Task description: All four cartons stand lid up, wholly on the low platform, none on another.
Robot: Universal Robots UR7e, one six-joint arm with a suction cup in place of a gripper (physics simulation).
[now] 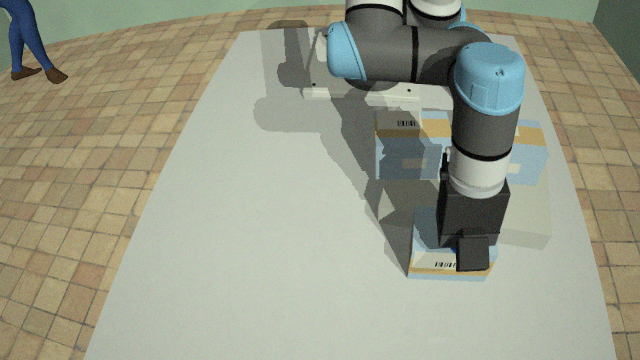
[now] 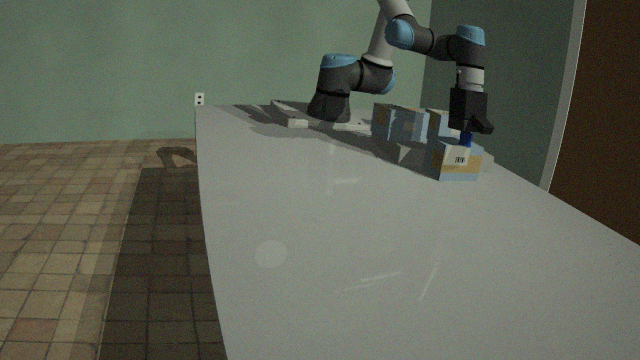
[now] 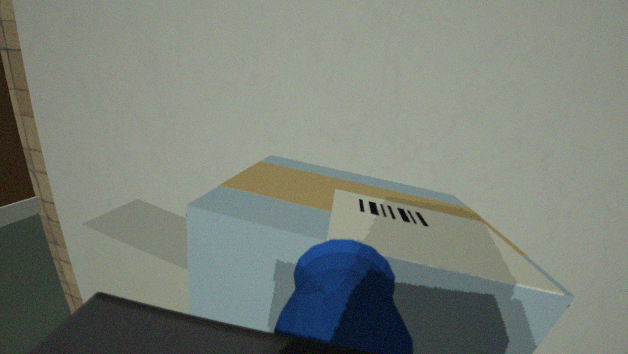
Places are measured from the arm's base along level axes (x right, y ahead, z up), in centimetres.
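Pixels of known places: hand, its tool point: (image 2: 465, 148) (image 3: 342, 258); arm's base, origin of its link: (image 2: 328, 116).
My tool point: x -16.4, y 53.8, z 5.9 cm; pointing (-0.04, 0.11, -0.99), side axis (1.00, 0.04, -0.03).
Observation:
Ahead of a thing's pixels: the offset from my tool point to its top centre. Level surfaces: height alone.
A light blue carton @(dz +0.9, dx +0.7, dy -3.0 cm) (image 1: 429, 261) (image 2: 453, 161) (image 3: 245, 246) lies on its side at the front edge of the low grey platform @(dz -3.5, dx -4.5, dy -19.5 cm) (image 1: 528, 219) (image 2: 405, 154) (image 3: 131, 224). Its taped lid with the barcode label faces sideways, away from the arm's base. My suction cup (image 1: 453, 251) (image 2: 465, 139) (image 3: 342, 282) presses on its upward face. Two more cartons stand on the back of the platform, one on the left (image 1: 402, 147) (image 2: 400, 125) and one on the right (image 1: 532, 152) (image 2: 441, 125). The arm hides the space between them, and I see no fourth carton.
The arm's base plate (image 1: 322, 93) (image 2: 291, 118) sits at the far end of the grey table @(dz -8.3 cm) (image 1: 268, 223) (image 2: 358, 246). The table's right edge runs close beside the platform. A person's legs (image 1: 26, 44) are on the tiled floor at far left.

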